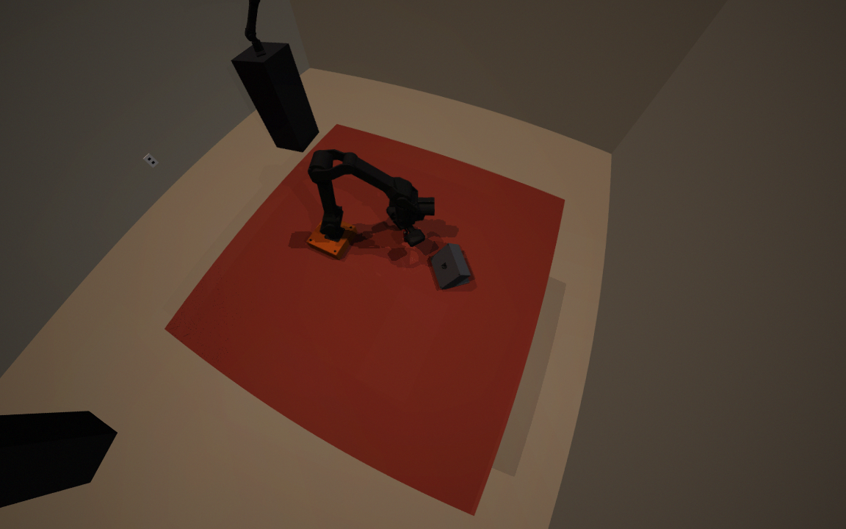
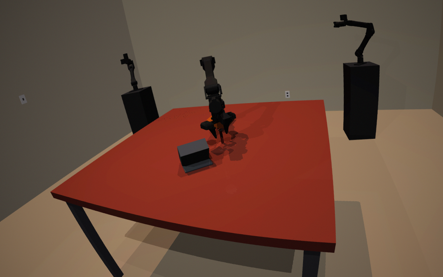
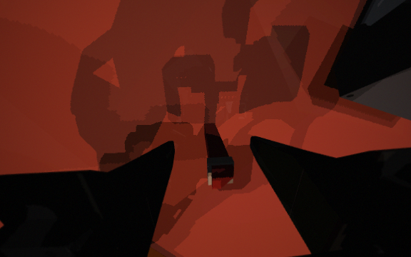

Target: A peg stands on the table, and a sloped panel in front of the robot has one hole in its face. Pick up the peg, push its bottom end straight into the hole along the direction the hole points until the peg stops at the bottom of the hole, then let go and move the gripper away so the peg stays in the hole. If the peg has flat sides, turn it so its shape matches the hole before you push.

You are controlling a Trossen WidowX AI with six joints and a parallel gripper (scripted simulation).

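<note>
Now: the square peg 2 cm above my gripper tip. The rest, counted from my gripper tip: grey sloped panel 20 cm ahead, 8 cm to the right, 1 cm above.
</note>
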